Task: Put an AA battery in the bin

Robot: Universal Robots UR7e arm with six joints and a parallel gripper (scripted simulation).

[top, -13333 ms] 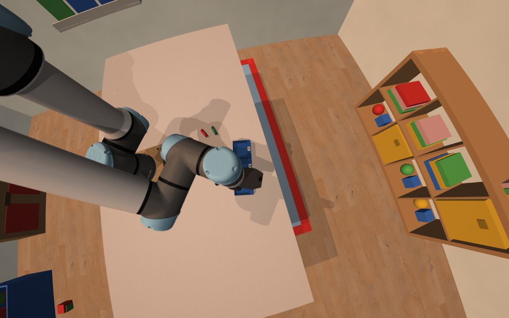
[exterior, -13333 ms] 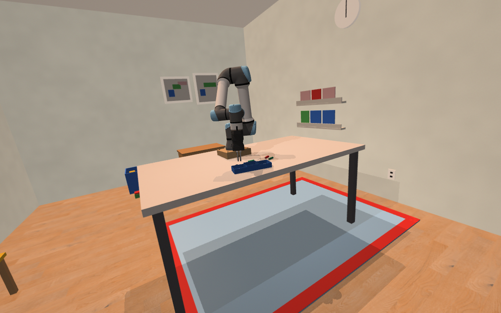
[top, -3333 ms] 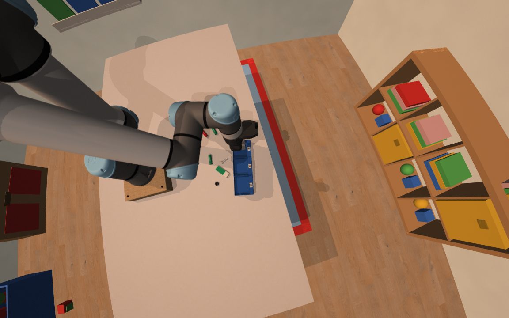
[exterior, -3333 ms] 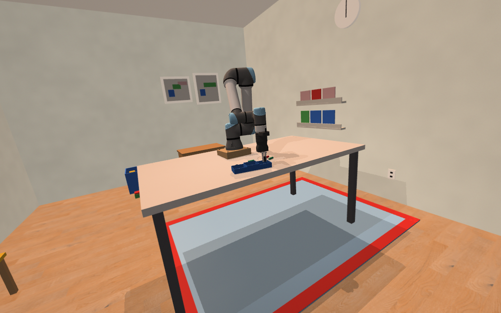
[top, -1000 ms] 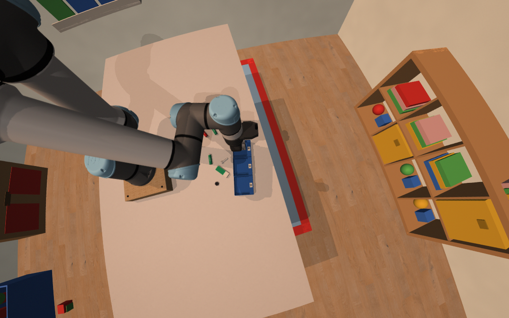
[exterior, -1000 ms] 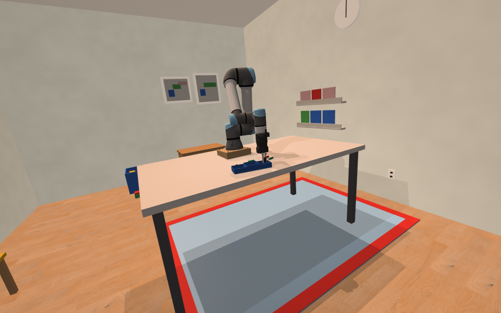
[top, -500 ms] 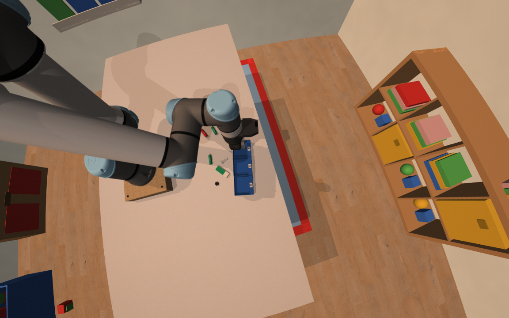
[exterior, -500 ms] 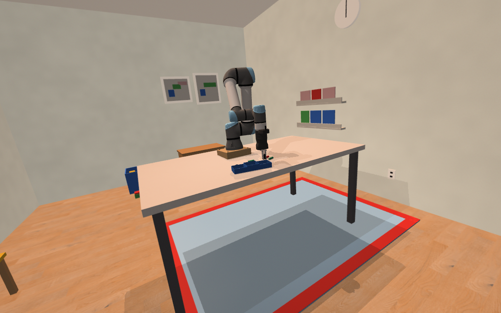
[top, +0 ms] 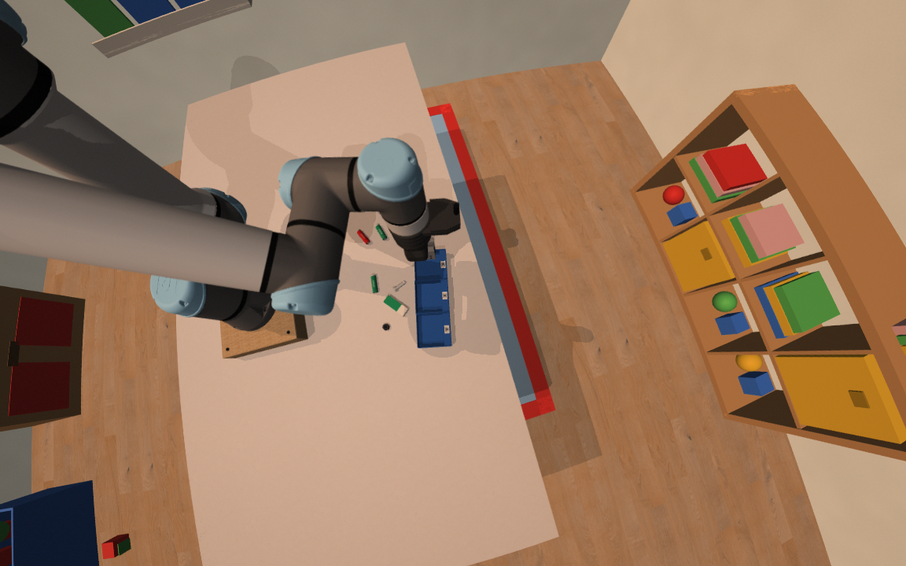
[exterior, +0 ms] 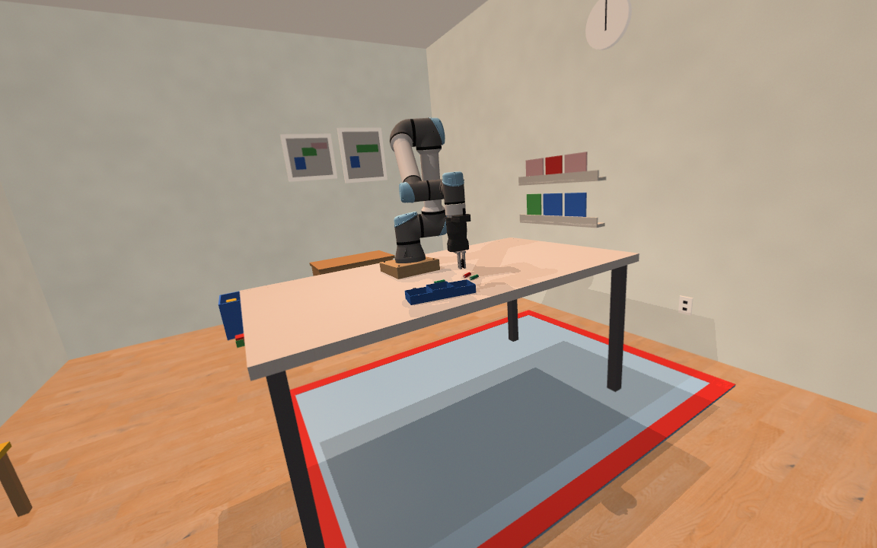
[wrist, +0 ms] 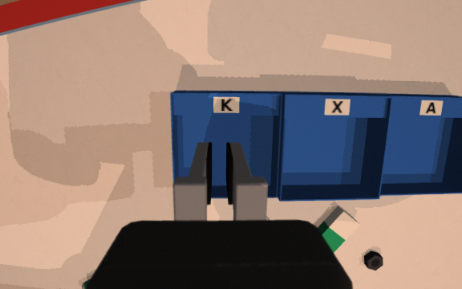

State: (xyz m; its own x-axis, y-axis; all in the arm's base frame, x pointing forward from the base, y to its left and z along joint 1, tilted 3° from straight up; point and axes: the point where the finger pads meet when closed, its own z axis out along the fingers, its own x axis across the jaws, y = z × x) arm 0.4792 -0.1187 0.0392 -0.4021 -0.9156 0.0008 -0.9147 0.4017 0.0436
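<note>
My hand is 160 mm past the green AA battery, 30 mm to the right of it and 100 mm above it. The rest, counted from my hand: green-and-white block (130 mm behind, 60 mm to the right, 100 mm below); grey bolt (110 mm behind, 10 mm to the right, 100 mm below); blue bin row (40 mm behind, 80 mm to the right, 90 mm below).
</note>
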